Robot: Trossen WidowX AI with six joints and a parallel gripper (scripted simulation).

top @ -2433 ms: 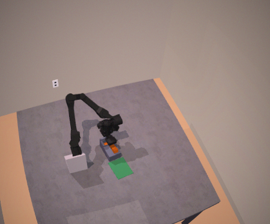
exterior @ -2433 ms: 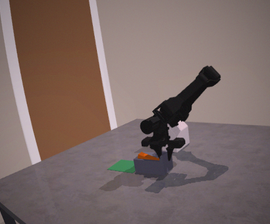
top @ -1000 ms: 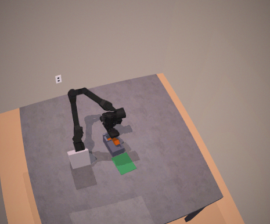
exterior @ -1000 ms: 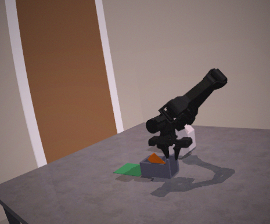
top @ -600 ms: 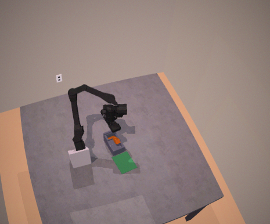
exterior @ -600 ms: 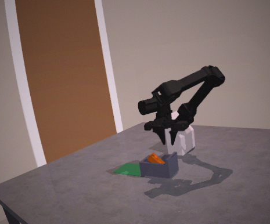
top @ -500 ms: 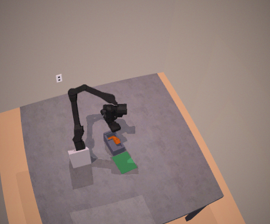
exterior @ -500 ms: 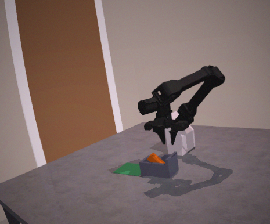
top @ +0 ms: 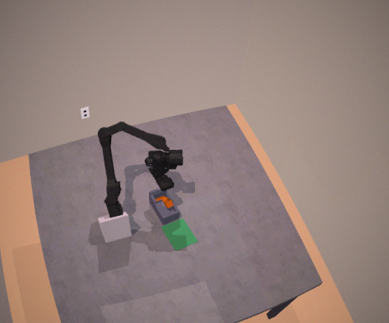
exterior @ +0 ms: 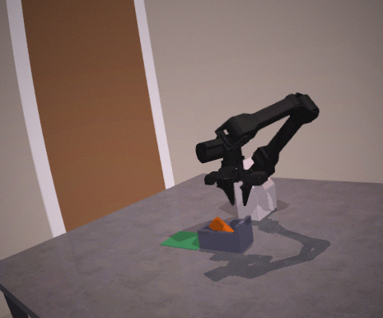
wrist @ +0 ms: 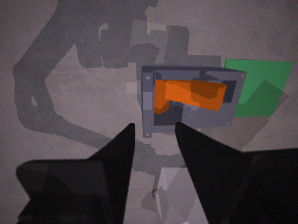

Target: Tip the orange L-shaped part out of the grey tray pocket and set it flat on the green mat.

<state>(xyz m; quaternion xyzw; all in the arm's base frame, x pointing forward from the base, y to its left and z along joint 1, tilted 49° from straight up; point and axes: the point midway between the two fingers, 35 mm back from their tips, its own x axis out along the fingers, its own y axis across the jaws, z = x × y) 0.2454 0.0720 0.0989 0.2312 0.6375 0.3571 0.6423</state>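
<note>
Right now the orange l-shaped part is 10 cm below my gripper tip and 4 cm to the right of it. Round my gripper tip: green mat: 22 cm to the right, 16 cm below, 3 cm ahead.
</note>
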